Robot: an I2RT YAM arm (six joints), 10 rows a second.
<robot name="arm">
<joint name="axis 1" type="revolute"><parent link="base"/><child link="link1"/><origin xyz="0 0 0.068" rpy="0 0 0"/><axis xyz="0 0 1"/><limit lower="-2.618" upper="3.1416"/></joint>
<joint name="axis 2" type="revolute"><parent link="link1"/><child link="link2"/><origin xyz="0.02 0.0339 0.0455" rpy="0 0 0"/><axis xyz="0 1 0"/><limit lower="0" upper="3.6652"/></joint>
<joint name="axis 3" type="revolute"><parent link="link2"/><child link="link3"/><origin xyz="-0.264 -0.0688 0" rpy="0 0 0"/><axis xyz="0 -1 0"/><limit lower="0" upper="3.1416"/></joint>
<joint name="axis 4" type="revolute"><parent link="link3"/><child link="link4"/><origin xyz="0.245 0.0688 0.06" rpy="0 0 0"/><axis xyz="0 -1 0"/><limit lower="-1.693" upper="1.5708"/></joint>
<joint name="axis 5" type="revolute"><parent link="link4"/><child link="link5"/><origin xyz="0.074 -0.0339 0.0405" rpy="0 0 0"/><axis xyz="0 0 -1"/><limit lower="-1.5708" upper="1.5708"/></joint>
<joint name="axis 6" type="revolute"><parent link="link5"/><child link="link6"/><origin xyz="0.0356 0 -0.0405" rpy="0 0 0"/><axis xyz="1 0 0"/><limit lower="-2.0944" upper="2.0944"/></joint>
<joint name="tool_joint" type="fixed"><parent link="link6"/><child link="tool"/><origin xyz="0 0 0" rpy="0 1.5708 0"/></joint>
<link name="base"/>
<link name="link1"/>
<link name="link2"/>
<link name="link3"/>
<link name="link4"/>
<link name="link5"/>
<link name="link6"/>
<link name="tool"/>
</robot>
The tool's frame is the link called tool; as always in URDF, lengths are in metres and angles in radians.
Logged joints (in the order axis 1, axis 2, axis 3, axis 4, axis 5, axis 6), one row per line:
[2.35, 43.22, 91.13, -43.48, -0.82, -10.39]
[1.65, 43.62, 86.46, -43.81, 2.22, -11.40]
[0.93, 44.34, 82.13, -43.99, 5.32, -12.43]
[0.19, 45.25, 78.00, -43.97, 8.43, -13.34]
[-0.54, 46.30, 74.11, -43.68, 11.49, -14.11]
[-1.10, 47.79, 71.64, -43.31, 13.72, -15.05]
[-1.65, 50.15, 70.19, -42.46, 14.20, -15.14]
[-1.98, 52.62, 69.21, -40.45, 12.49, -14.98]
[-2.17, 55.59, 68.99, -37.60, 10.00, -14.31]
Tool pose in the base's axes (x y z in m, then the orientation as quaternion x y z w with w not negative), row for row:
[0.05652, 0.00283, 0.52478, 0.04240, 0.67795, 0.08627, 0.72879]
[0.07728, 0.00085, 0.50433, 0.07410, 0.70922, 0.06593, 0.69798]
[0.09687, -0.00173, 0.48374, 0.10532, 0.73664, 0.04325, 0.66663]
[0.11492, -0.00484, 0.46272, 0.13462, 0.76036, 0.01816, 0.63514]
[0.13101, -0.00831, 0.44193, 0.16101, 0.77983, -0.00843, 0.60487]
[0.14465, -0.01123, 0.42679, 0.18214, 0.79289, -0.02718, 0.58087]
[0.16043, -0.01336, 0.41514, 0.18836, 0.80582, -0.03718, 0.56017]
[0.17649, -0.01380, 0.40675, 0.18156, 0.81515, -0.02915, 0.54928]
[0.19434, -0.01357, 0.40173, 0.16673, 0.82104, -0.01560, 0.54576]
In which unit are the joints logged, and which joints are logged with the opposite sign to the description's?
The joints are logged in degrees. Opposite sign: axis 6.
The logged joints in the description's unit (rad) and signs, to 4 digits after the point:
[0.0410, 0.7543, 1.5905, -0.7589, -0.0143, 0.1813]
[0.0288, 0.7613, 1.5090, -0.7646, 0.0387, 0.1990]
[0.0162, 0.7739, 1.4334, -0.7678, 0.0929, 0.2169]
[0.0033, 0.7898, 1.3614, -0.7674, 0.1471, 0.2328]
[-0.0094, 0.8081, 1.2935, -0.7624, 0.2005, 0.2463]
[-0.0192, 0.8341, 1.2504, -0.7559, 0.2395, 0.2627]
[-0.0288, 0.8753, 1.2250, -0.7411, 0.2478, 0.2642]
[-0.0346, 0.9184, 1.2079, -0.7060, 0.2180, 0.2615]
[-0.0379, 0.9702, 1.2041, -0.6562, 0.1745, 0.2498]

